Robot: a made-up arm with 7 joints.
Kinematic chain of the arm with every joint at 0, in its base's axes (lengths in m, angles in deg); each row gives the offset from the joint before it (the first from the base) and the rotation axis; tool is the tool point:
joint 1: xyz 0 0.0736 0 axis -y
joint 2: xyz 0 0.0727 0 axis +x
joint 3: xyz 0 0 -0.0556 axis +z
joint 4: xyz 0 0 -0.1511 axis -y
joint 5: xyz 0 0 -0.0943 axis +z
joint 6: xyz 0 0 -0.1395 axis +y
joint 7: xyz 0 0 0 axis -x
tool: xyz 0 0 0
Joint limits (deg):
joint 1: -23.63..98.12
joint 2: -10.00..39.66
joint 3: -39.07..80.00
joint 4: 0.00..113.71
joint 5: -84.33..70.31
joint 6: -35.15..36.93
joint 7: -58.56..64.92
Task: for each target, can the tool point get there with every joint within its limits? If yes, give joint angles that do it. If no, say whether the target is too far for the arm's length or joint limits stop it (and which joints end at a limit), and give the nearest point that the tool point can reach.
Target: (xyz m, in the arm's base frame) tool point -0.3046 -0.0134 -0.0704
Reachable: no: joint limits stop it (at a limit: joint 1, joint 2, joint 4) | nearest point -0.1739 0.0698 -0.3974 | short by 0.362 m
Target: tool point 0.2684 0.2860 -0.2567
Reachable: yes | joints 25.87 1.66 45.02 51.59 -41.04 0.49 40.81
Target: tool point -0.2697 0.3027 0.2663
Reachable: no: joint limits stop it (at a limit: joint 1, joint 2, joint 4) | nearest point -0.0264 0.3274 0.1582 | short by 0.267 m
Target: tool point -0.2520 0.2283 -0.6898
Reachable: no: too far | nearest point -0.1502 0.1952 -0.4112 | short by 0.298 m
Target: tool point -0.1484 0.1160 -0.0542
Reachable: no: joint limits stop it (at a limit: joint 1, joint 2, joint 3, joint 4) | nearest point -0.0251 0.3343 -0.1501 | short by 0.268 m
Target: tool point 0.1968 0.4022 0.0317
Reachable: yes | joints 47.04 27.13 47.53 85.36 10.31 4.93 52.31
